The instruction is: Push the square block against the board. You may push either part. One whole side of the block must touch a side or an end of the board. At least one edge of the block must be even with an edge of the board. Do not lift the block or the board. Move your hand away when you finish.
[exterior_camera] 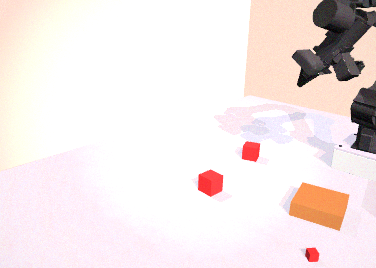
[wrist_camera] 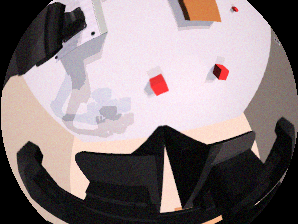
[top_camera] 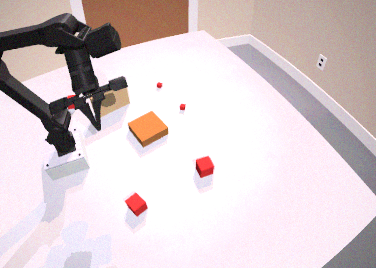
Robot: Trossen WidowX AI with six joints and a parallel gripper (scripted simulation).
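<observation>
Now: gripper tip 32 cm to the right of the board, 17 cm above it and 8 cm short of it. The rest, counted from my gripper tip: orange square block: 21 cm below, 16 cm ahead, 14 cm to the left.
</observation>
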